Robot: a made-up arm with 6 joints.
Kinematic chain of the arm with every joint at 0, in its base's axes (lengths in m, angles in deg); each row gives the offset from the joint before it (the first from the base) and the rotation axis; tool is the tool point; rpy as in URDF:
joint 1: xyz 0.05 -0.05 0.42 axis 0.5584 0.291 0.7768
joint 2: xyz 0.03 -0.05 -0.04 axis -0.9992 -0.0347 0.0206
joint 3: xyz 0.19 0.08 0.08 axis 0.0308 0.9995 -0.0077
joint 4: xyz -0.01 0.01 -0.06 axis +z
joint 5: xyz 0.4 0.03 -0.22 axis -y
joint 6: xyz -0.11 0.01 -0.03 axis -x
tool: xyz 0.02 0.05 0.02 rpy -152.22 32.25 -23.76
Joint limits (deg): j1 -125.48..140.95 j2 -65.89..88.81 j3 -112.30..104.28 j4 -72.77..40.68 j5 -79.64..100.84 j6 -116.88..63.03
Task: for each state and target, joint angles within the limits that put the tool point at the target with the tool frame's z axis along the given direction. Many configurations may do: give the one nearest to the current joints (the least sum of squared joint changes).
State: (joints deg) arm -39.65 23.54 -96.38 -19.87 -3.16 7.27
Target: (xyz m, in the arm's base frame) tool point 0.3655 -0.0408 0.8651 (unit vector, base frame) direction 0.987 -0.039 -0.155
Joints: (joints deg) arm -51.73 24.53 -103.16 -47.38 -24.01 11.06
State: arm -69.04 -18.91 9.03 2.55 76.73 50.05
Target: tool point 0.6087 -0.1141 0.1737 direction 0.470 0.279 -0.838
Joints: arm -34.41 -10.34 8.67 15.88 40.11 11.23
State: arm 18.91 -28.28 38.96 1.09 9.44 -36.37
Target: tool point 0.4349 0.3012 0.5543 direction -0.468 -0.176 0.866
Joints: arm 29.73 -65.89 0.97 23.32 -12.79 -49.43
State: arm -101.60 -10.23 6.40 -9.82 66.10 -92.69
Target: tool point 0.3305 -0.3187 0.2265 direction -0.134 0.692 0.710
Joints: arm -73.53 -32.98 45.90 -3.34 38.49 -116.86
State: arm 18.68 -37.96 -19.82 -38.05 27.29 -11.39
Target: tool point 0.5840 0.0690 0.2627 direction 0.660 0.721 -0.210
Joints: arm -21.67 -65.89 16.12 -22.26 49.70 7.58
